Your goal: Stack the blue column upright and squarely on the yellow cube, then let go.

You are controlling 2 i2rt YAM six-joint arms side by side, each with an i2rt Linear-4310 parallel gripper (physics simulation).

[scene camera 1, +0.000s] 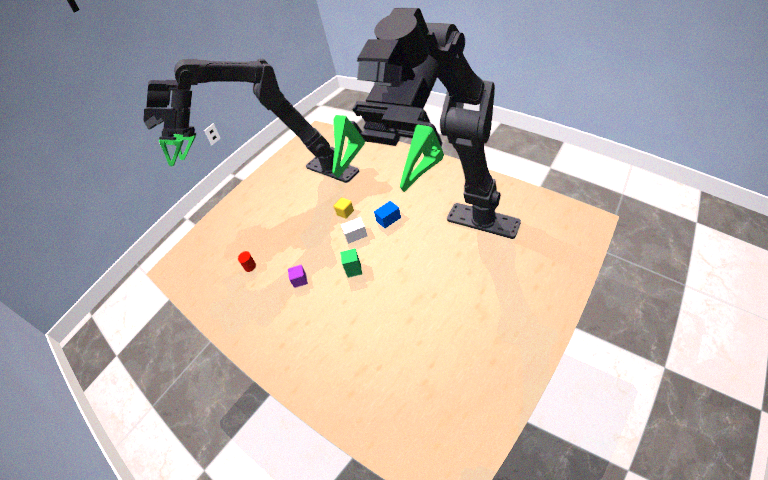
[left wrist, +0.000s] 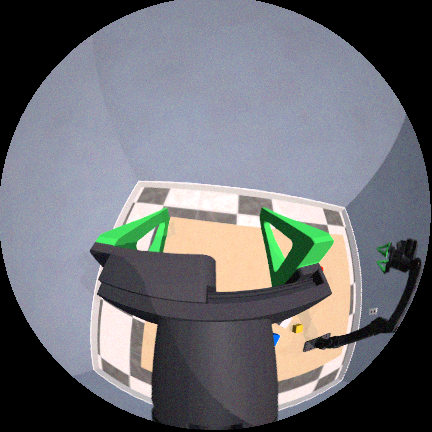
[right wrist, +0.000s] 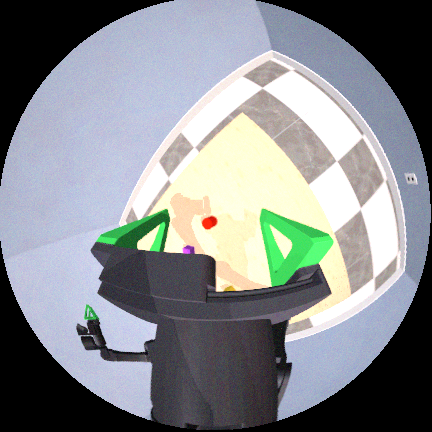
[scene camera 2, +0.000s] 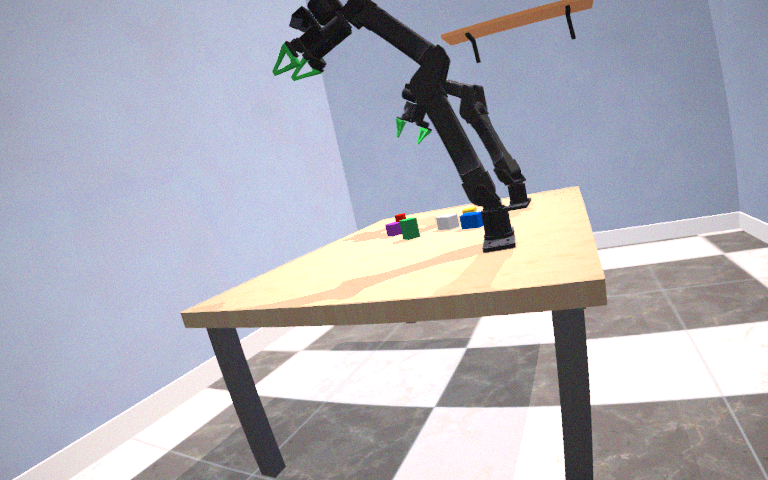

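The blue column point(scene camera 1: 387, 214) point(scene camera 2: 470, 220) point(left wrist: 276, 339) lies on its side on the table, right of the yellow cube in scene camera 1 and partly hidden in the left wrist view. The yellow cube point(scene camera 1: 343, 207) point(scene camera 2: 469, 209) point(left wrist: 297, 328) point(right wrist: 229, 289) rests on the table; the right wrist view shows a sliver of it. My left gripper point(scene camera 1: 370, 180) point(scene camera 2: 283, 76) point(left wrist: 213, 212) is open and empty, high above the table. My right gripper point(scene camera 1: 178, 162) point(scene camera 2: 408, 140) point(right wrist: 214, 213) is open and empty, raised high at the left of scene camera 1.
A white block point(scene camera 1: 354, 230) point(scene camera 2: 446, 221) stands near the yellow cube and the blue column. A green block point(scene camera 1: 351, 263) point(scene camera 2: 409, 228), a purple cube point(scene camera 1: 297, 276) point(scene camera 2: 393, 228) and a red cylinder point(scene camera 1: 246, 261) point(right wrist: 209, 222) stand farther off on the table point(scene camera 1: 430, 339) point(scene camera 2: 368, 283).
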